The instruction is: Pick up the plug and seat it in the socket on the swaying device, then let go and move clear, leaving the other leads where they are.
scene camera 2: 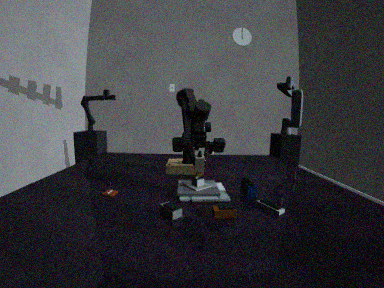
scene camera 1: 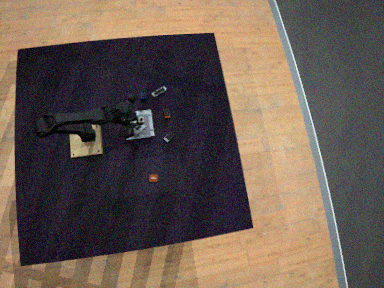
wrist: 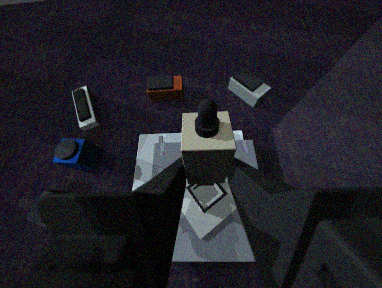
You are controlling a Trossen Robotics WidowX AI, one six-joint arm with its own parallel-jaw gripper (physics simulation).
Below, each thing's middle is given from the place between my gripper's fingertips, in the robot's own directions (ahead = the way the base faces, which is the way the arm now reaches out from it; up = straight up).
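There's a blue lead [wrist: 81, 154] that's 180 mm to the left of my hand, 40 mm ahead of it and 80 mm below it. The socket device [wrist: 210, 229] is 20 mm behind my hand and 70 mm below it, and going by their middles, that device is the nearest to my hand of the things named here.
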